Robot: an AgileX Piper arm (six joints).
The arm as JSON. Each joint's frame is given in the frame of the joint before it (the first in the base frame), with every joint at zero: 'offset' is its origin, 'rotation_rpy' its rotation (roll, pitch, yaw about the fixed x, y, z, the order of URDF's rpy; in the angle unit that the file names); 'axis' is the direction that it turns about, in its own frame. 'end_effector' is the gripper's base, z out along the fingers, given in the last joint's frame.
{
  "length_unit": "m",
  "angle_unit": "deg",
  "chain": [
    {
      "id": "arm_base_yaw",
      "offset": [
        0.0,
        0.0,
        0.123
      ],
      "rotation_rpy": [
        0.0,
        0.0,
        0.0
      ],
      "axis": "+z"
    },
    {
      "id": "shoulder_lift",
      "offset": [
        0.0,
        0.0,
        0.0
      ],
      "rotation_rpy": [
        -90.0,
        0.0,
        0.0
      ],
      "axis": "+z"
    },
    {
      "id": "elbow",
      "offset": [
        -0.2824,
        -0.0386,
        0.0
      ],
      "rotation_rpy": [
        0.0,
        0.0,
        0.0
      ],
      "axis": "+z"
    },
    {
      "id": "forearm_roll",
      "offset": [
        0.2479,
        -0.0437,
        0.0
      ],
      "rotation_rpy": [
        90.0,
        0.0,
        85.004
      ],
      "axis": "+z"
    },
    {
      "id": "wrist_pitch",
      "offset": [
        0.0,
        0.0,
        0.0
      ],
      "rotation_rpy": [
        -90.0,
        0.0,
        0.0
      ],
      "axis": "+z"
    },
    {
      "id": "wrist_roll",
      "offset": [
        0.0,
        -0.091,
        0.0
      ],
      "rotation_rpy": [
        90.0,
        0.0,
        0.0
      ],
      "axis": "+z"
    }
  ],
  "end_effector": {
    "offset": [
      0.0,
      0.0,
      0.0
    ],
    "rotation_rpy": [
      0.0,
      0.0,
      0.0
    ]
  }
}
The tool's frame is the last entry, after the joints.
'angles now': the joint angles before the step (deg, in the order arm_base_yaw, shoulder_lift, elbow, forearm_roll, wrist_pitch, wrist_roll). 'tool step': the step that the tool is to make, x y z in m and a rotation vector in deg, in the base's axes. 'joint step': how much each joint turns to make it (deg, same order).
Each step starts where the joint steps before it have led.
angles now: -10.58, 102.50, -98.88, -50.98, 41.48, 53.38
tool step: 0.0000, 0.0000, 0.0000, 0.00, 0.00, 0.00
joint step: 0.00, 0.00, 0.00, 0.00, 0.00, 0.00
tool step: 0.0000, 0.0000, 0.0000, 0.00, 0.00, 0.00
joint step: 0.00, 0.00, 0.00, 0.00, 0.00, 0.00
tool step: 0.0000, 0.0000, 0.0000, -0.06, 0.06, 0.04
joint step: 0.00, 0.00, 0.00, 0.00, 0.00, -0.10
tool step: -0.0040, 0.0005, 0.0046, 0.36, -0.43, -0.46
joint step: 0.01, -0.75, 0.00, 0.42, 0.62, 0.00
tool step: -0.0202, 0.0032, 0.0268, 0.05, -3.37, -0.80
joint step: 0.00, -4.00, 0.00, 0.60, 1.10, 0.01
